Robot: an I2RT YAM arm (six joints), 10 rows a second.
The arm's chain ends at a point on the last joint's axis. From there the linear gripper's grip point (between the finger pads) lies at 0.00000 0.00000 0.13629 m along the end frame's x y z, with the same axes.
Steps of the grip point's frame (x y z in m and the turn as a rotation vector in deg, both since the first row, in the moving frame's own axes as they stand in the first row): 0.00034 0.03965 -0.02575 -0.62 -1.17 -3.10; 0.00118 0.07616 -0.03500 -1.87 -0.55 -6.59; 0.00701 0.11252 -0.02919 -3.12 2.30 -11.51; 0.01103 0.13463 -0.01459 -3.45 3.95 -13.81; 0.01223 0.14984 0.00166 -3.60 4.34 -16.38; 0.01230 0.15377 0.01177 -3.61 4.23 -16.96; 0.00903 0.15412 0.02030 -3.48 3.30 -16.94; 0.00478 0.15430 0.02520 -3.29 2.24 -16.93; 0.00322 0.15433 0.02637 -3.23 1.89 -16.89; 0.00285 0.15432 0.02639 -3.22 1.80 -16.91; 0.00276 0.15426 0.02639 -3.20 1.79 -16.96
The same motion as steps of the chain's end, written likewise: 0.00308 0.03810 -0.02571 -0.62 -1.17 -3.10; 0.00223 0.07165 -0.03492 -1.87 -0.55 -6.59; 0.00084 0.10570 -0.02888 -3.12 2.30 -11.51; 0.00075 0.12764 -0.01402 -3.45 3.95 -13.81; 0.00085 0.14287 0.00232 -3.60 4.34 -16.38; 0.00114 0.14680 0.01241 -3.61 4.23 -16.96; 0.00009 0.14712 0.02077 -3.48 3.30 -16.94; -0.00161 0.14737 0.02553 -3.29 2.24 -16.93; -0.00233 0.14742 0.02666 -3.23 1.89 -16.89; -0.00249 0.14740 0.02667 -3.22 1.80 -16.91; -0.00255 0.14739 0.02667 -3.20 1.79 -16.96
